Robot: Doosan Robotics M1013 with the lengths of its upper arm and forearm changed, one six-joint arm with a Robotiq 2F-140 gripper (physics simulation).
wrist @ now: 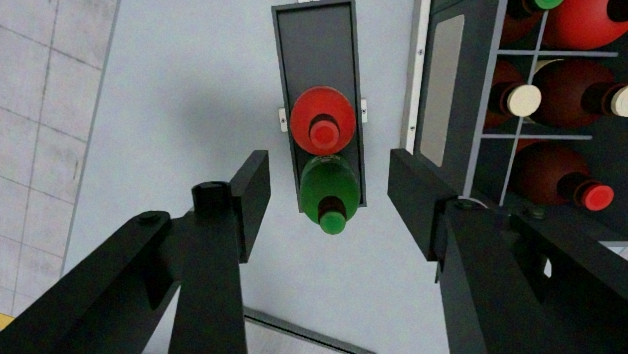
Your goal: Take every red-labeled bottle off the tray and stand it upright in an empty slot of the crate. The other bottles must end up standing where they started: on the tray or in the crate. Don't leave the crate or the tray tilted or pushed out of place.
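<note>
A bottle with a red cap and red body [323, 120] stands on the dark tray [317, 45], near the tray's middle. A green bottle with a green cap [330, 187] stands beside it at the tray's near end. My gripper [329, 172] is open and empty, its fingers wide apart to the left and right of the green bottle in view. The crate [452, 95] is at the right, partly in view. It holds a red-capped bottle [597, 196], cream-capped bottles [524, 100] [620, 101], a green-capped bottle [548, 2] and a bright red bottle [585, 25]. Labels are not readable.
White brackets [283, 120] [364, 110] sit at the tray's sides. A white rail [416, 80] runs along the crate's left side. Thin grey dividers [555, 53] part the crate's slots. The table's edge [95, 125] is at the left, with tiled floor [25, 150] beyond.
</note>
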